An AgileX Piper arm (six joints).
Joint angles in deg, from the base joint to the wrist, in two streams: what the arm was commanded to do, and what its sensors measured. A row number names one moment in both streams.
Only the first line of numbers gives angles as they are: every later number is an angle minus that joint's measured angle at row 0.
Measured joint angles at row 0:
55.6 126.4 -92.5 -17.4 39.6 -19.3
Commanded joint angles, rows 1 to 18:
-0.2 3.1 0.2 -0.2 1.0 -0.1
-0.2 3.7 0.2 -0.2 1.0 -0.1
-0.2 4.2 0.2 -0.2 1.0 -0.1
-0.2 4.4 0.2 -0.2 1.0 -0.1
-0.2 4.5 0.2 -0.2 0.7 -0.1
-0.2 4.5 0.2 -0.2 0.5 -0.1
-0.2 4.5 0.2 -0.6 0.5 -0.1
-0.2 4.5 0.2 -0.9 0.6 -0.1
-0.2 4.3 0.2 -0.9 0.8 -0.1
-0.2 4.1 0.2 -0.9 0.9 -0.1
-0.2 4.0 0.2 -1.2 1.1 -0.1
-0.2 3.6 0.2 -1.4 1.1 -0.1
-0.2 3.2 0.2 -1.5 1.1 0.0
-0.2 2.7 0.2 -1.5 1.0 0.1
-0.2 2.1 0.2 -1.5 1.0 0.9
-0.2 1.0 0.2 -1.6 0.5 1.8
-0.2 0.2 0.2 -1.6 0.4 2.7
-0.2 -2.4 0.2 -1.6 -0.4 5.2
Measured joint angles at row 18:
0.0 2.0 -0.5 -0.8 -0.6 0.9
